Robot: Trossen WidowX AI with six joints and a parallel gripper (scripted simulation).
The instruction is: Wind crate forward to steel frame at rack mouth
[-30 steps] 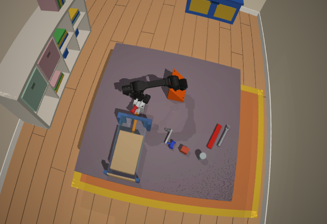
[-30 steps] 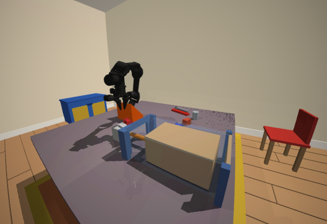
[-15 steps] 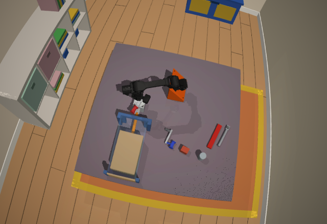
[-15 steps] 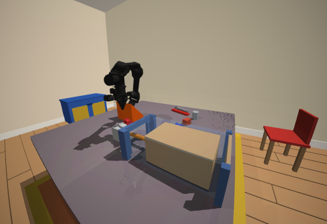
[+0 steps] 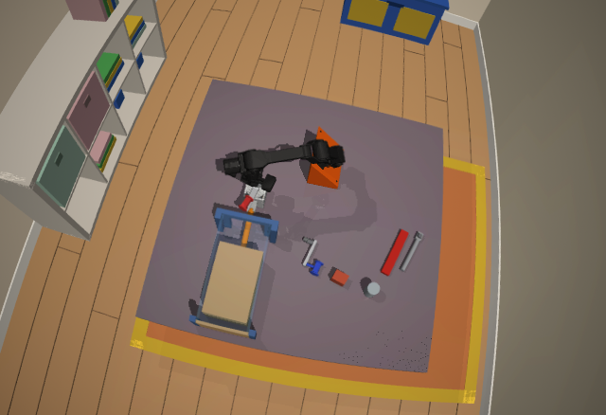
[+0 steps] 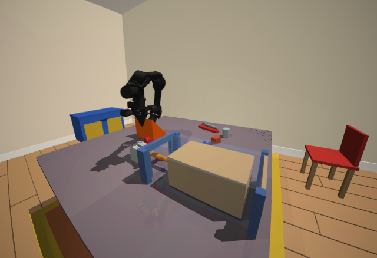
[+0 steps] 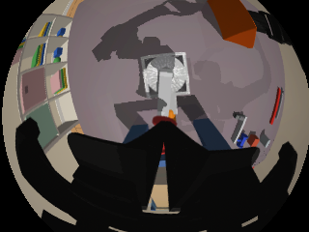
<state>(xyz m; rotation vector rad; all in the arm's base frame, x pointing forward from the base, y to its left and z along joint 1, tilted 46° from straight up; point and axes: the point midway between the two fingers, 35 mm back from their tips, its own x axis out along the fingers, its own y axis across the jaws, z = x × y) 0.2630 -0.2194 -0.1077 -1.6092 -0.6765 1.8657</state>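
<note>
My gripper tip is 5 cm short of the red grip, 1 cm to the left of it and 8 cm above it. Round my gripper tip: blue frame: 11 cm ahead, 2 cm to the left, 11 cm below; winch handle: 2 cm ahead, 11 cm below; grey winch: 6 cm behind, 1 cm to the right, 18 cm below.
</note>
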